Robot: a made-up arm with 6 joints.
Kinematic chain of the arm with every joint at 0, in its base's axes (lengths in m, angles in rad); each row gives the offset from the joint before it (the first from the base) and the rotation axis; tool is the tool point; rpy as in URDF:
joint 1: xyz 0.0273 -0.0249 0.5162 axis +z
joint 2: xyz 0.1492 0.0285 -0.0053 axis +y
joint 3: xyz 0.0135 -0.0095 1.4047 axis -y
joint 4: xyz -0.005 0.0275 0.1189 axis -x
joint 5: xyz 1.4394 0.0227 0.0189 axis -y
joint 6: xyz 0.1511 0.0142 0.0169 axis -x
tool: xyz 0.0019 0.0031 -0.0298 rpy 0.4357 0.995 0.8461
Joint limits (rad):
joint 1: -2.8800..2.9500
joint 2: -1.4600..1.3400
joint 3: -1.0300..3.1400
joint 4: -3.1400..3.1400
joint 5: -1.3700..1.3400
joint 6: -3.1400..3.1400
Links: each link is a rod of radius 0.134 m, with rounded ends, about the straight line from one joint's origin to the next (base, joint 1, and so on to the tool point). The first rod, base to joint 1, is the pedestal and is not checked.
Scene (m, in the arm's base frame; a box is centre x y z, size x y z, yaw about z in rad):
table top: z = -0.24
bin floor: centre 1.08 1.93 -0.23 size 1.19 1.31 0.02 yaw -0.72
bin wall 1: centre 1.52 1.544 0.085 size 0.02 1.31 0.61 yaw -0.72
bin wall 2: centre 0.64 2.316 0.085 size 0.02 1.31 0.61 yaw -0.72
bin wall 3: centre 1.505 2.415 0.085 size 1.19 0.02 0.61 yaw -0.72
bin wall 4: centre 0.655 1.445 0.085 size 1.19 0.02 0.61 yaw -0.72
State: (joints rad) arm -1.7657 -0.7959 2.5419 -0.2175 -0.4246 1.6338
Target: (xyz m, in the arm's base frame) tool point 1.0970 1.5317 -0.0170
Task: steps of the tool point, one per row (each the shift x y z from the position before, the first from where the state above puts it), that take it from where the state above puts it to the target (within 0.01 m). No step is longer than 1 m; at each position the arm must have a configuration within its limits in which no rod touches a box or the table.
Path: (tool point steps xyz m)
1: -0.6280 -0.0476 0.7683
2: -0.4714 -0.4700 0.7059
3: -0.1025 -0.7236 0.5384
4: 0.3340 -0.7091 0.2921
5: 0.6621 -0.4370 0.0059
6: 0.7499 -0.0238 -0.2741
7: 0.5654 0.3585 -0.5036
8: 0.1882 0.5566 -0.6469
9: -0.2272 0.5009 -0.6833
10: -0.5198 0.2311 -0.6104
11: 0.0218 0.0293 -0.3541
12: -0.0218 -0.0293 -0.3609

